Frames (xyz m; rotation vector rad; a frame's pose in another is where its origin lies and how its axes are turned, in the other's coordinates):
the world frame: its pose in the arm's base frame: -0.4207 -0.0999 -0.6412 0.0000 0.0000 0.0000
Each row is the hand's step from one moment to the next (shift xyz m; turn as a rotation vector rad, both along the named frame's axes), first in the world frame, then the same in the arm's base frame.
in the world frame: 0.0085 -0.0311 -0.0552 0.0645 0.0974 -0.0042
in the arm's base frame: 0.0085 -0.0311 -0.0552 0.0645 0.0974 -0.0042
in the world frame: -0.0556 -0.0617 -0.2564 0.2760 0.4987 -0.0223
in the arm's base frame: -0.0556 -0.0617 -0.2564 0.2760 0.4987 -0.0223
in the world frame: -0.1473 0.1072 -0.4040 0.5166 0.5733 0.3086
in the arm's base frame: -0.1473 0.1072 -0.4040 0.5166 0.5733 0.3086
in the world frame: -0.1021 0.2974 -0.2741 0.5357 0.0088 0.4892
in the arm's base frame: -0.1021 0.2974 -0.2741 0.5357 0.0088 0.4892
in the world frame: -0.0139 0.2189 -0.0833 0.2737 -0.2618 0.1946
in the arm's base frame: -0.0139 0.2189 -0.0833 0.2737 -0.2618 0.1946
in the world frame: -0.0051 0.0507 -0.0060 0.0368 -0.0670 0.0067
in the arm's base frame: -0.0051 0.0507 -0.0060 0.0368 -0.0670 0.0067
